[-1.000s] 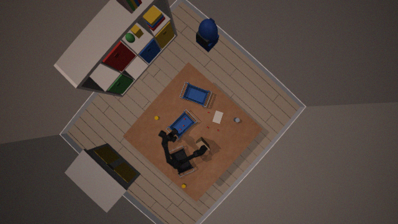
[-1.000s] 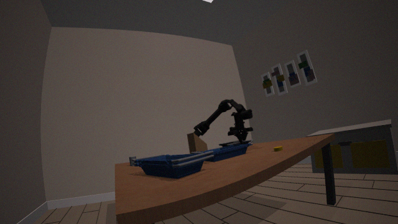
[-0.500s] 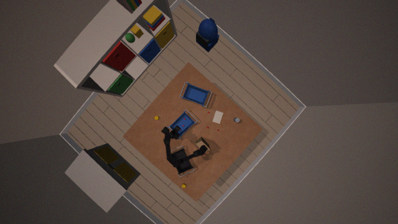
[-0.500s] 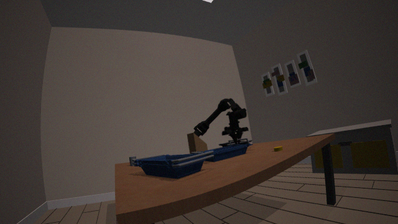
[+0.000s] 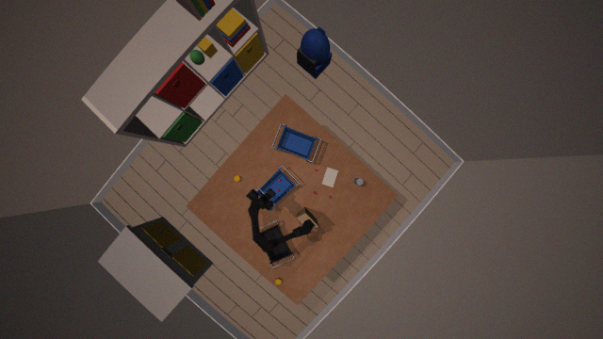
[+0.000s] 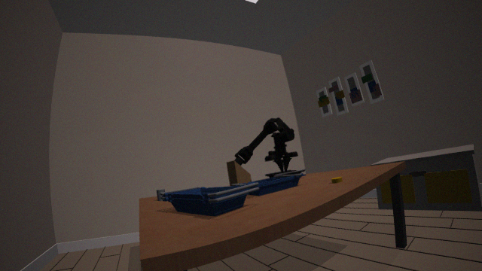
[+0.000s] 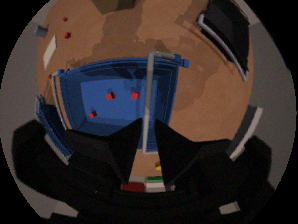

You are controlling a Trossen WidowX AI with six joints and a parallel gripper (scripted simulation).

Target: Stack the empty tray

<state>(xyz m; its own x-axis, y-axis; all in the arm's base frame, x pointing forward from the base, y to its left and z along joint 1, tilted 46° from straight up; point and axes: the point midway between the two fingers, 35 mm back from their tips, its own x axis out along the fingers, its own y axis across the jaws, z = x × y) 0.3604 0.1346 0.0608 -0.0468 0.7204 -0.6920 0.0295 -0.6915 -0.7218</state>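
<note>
Right now the tray is 330 mm behind my gripper tip, 210 mm to the left of it and 40 mm below it. Round my gripper tip: white sheet: 230 mm behind, 490 mm to the right, 80 mm below; grey cylinder: 410 mm behind, 640 mm to the right, 50 mm below.
</note>
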